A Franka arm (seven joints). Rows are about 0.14 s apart.
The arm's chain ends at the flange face. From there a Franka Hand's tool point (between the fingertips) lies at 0.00 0.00 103.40 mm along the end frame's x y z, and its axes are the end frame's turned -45 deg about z.
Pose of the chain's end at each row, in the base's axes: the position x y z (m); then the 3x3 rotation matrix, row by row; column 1 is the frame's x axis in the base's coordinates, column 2 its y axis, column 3 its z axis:
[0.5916, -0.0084, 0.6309], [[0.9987, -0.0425, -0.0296], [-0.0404, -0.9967, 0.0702], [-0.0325, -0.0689, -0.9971]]
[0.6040, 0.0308, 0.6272], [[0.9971, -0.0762, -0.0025], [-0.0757, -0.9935, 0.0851], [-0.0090, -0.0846, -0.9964]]
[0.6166, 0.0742, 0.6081], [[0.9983, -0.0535, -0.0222], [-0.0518, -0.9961, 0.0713], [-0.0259, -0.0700, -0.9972]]
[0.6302, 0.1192, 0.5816], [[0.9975, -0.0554, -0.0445], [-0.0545, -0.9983, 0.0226], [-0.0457, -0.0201, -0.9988]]
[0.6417, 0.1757, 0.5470], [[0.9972, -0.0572, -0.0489], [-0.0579, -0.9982, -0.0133], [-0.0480, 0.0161, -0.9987]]
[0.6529, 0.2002, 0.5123], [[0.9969, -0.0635, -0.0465], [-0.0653, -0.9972, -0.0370], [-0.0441, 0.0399, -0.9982]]
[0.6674, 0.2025, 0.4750], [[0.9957, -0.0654, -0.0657], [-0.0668, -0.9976, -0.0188], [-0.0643, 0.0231, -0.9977]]
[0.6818, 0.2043, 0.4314], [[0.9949, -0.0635, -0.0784], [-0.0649, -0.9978, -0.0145], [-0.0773, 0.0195, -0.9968]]
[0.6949, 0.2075, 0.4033], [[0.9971, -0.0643, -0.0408], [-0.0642, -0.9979, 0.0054], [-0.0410, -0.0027, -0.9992]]
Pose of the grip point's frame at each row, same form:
[0.5885, -0.0011, 0.5278], [[0.7362, 0.6761, -0.0296], [0.6762, -0.7333, 0.0702], [0.0257, -0.0717, -0.9971]]
[0.6037, 0.0396, 0.5242], [[0.7589, 0.6512, -0.0025], [0.6490, -0.7560, 0.0851], [0.0535, -0.0662, -0.9964]]
[0.6143, 0.0816, 0.5050], [[0.7437, 0.6681, -0.0222], [0.6677, -0.7410, 0.0713], [0.0312, -0.0678, -0.9972]]
[0.6256, 0.1215, 0.4783], [[0.7445, 0.6662, -0.0445], [0.6674, -0.7444, 0.0226], [-0.0181, -0.0465, -0.9988]]
[0.6366, 0.1743, 0.4437], [[0.7456, 0.6647, -0.0489], [0.6649, -0.7468, -0.0133], [-0.0453, -0.0226, -0.9987]]
[0.6481, 0.1964, 0.4091], [[0.7498, 0.6600, -0.0465], [0.6590, -0.7513, -0.0370], [-0.0594, -0.0030, -0.9982]]
[0.6606, 0.2006, 0.3718], [[0.7503, 0.6578, -0.0657], [0.6582, -0.7526, -0.0188], [-0.0618, -0.0291, -0.9977]]
[0.6737, 0.2028, 0.3283], [[0.7484, 0.6586, -0.0784], [0.6597, -0.7514, -0.0145], [-0.0684, -0.0409, -0.9968]]
[0.6907, 0.2081, 0.3000], [[0.7505, 0.6596, -0.0408], [0.6602, -0.7510, 0.0054], [-0.0271, -0.0309, -0.9992]]

